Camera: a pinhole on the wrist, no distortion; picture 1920 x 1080 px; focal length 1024.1 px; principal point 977.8 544.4 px. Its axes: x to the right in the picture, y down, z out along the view. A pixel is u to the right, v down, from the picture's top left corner.
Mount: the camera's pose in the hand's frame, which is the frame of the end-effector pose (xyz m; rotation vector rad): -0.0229 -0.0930 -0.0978 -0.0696 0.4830 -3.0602
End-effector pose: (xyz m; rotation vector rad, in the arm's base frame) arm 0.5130 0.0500 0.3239 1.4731 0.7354 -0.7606
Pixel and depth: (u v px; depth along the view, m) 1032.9 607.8 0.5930
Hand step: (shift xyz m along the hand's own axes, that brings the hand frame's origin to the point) -0.0232 -0.3114 0.4557
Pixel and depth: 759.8 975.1 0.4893
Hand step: 0.1133 -0.4336 0.2998
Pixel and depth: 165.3 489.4 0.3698
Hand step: 0.2881 -0.1731 0.2487
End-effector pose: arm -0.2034 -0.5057 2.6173 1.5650 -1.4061 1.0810
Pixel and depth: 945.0 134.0 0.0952
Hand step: -0.0163 -0.0858 0.0043
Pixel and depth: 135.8 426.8 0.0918
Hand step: 0.0567 -0.1074 -0.0101
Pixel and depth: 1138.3 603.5 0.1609
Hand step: -0.0395 -0.1524 0.0532
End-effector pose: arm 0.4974 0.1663 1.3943 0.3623 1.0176 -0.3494
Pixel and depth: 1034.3 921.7 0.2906
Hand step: -0.0203 -0.2847 0.1460
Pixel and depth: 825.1 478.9 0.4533
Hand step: 0.0667 -0.2012 0.3394
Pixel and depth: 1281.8 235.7 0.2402
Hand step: -0.0844 -0.1014 0.1555
